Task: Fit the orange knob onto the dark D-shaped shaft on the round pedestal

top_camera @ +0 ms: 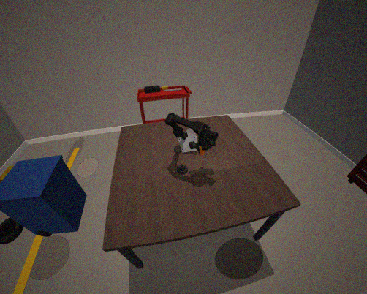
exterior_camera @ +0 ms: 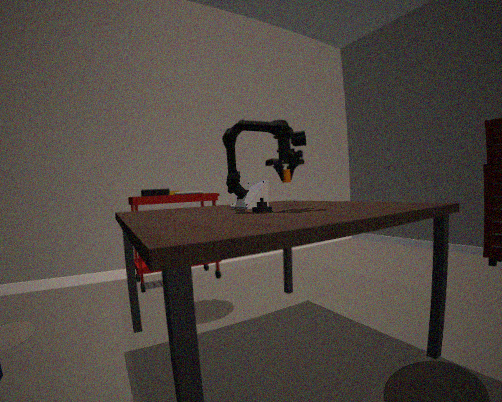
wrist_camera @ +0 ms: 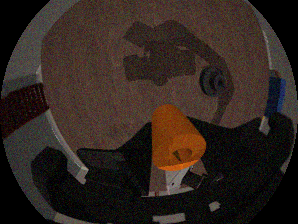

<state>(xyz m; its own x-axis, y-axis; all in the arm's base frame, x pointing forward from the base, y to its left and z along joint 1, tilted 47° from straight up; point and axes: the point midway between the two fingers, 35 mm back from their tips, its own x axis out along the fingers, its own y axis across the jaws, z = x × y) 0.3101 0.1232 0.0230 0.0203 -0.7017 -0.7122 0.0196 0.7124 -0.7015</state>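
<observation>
My gripper tip is now 160 mm to the left of the round dark pedestal, 100 mm above it and 30 mm short of it. The rest, counted from my gripper tip: orange knob (20 mm above).
</observation>
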